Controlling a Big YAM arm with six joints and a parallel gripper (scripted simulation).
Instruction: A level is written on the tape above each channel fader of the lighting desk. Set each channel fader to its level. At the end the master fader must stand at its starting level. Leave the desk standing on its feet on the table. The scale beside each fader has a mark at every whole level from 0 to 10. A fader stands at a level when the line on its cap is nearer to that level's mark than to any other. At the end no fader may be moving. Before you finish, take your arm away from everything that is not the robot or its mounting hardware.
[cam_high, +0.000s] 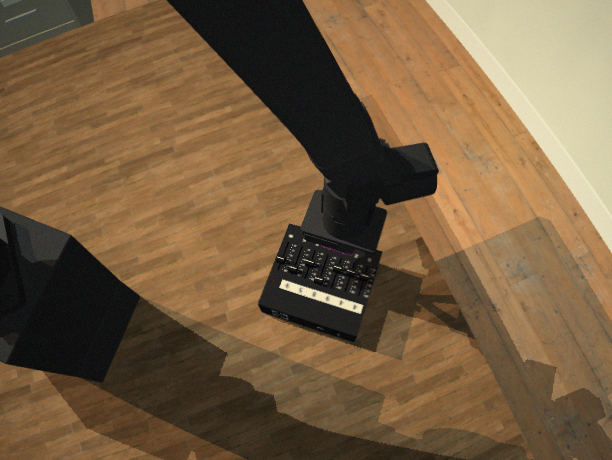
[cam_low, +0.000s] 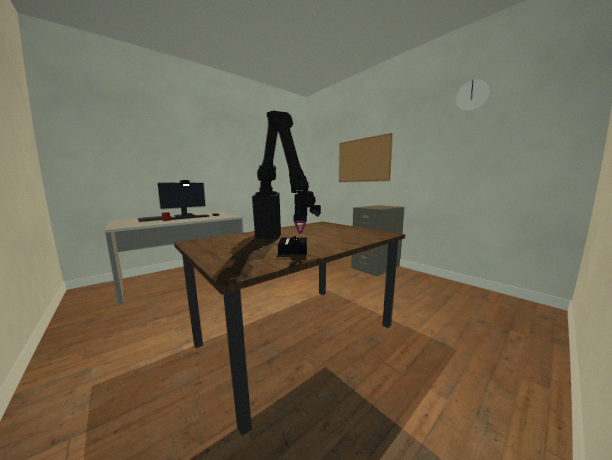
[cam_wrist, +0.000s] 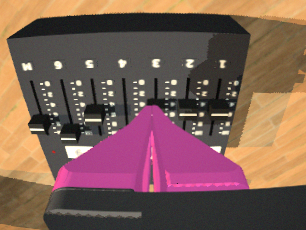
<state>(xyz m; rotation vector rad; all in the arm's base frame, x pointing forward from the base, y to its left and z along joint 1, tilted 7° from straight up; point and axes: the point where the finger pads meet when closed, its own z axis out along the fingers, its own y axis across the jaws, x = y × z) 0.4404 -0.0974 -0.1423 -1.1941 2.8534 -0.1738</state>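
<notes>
The channel 3 fader cap is 1 cm behind my hand, 2 cm to the right of it and 4 cm below it. Also, from my hand: channel 1 fader cap: 2 cm ahead, 5 cm to the right, 4 cm below; then channel 2 fader cap: 3 cm to the right, 4 cm below; then channel 5 fader cap: 5 cm behind, 1 cm to the left, 4 cm below.
</notes>
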